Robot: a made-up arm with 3 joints. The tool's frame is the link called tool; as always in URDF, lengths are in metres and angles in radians. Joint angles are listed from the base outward. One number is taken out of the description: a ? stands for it. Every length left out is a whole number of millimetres.
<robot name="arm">
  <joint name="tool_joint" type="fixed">
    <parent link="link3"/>
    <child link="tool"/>
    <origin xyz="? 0.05 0" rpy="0 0 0"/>
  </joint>
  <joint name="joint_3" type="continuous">
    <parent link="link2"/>
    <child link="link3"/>
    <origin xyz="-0.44 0.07 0" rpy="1.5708 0 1.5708"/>
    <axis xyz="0 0 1"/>
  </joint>
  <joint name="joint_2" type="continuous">
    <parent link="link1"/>
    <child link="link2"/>
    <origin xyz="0.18 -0.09 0" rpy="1.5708 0 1.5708"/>
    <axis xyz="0 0 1"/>
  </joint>
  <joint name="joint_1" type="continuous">
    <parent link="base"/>
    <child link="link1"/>
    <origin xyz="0.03 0 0.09" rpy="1.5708 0 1.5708"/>
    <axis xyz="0 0 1"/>
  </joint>
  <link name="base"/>
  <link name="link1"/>
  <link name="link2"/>
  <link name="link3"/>
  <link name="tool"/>
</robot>
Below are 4 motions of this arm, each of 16 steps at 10 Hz.
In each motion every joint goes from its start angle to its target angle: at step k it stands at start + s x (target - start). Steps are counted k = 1, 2, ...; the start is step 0. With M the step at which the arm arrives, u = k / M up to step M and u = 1 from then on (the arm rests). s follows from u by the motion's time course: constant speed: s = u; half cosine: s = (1 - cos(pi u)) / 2; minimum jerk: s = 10 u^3 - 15 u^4 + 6 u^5.
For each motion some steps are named. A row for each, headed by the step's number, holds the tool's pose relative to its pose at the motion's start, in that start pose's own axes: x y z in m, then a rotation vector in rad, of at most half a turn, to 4 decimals.
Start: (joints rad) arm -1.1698 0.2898 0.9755
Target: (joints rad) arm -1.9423 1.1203 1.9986
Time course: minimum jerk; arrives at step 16
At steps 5, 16:
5: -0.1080 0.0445 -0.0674 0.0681 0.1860 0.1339
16: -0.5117 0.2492 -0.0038 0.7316 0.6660 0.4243

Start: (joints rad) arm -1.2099 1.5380 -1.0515
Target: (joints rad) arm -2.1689 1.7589 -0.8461
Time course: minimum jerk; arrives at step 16
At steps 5, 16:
5: 0.0355 -0.0409 -0.0093 -0.0352 0.0184 -0.1357
16: 0.0886 -0.2476 -0.0472 -0.1203 0.1766 -0.7533

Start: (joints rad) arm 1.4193 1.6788 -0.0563
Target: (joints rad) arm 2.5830 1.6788 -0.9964
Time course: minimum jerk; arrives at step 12
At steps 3, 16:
3: -0.0241 0.0167 -0.0027 -0.0129 -0.0014 0.0224
16: -0.2482 0.0367 -0.0181 -0.1027 -0.0597 0.2180

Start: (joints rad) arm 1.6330 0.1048 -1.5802
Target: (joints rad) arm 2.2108 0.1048 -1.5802
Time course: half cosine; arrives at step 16
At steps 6, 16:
6: -0.0971 -0.0003 -0.0057 -0.0017 0.1774 0.0187
16: -0.3079 -0.0075 0.0435 -0.0054 0.5746 0.0604

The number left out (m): 0.26
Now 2 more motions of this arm.
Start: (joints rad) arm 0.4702 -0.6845 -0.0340
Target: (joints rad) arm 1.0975 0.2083 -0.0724
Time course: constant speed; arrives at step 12
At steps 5, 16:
5: -0.1409 0.0888 -0.0365 0.2152 0.3793 -0.1414
16: -0.3260 0.2847 0.0876 0.5833 0.8953 -0.1875

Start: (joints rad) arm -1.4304 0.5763 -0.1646
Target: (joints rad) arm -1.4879 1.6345 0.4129
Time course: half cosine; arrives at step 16
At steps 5, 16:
5: -0.1159 0.0068 -0.0675 -0.0334 0.2331 0.1195
16: -0.5793 0.0282 -0.0423 0.1052 1.0639 0.4683

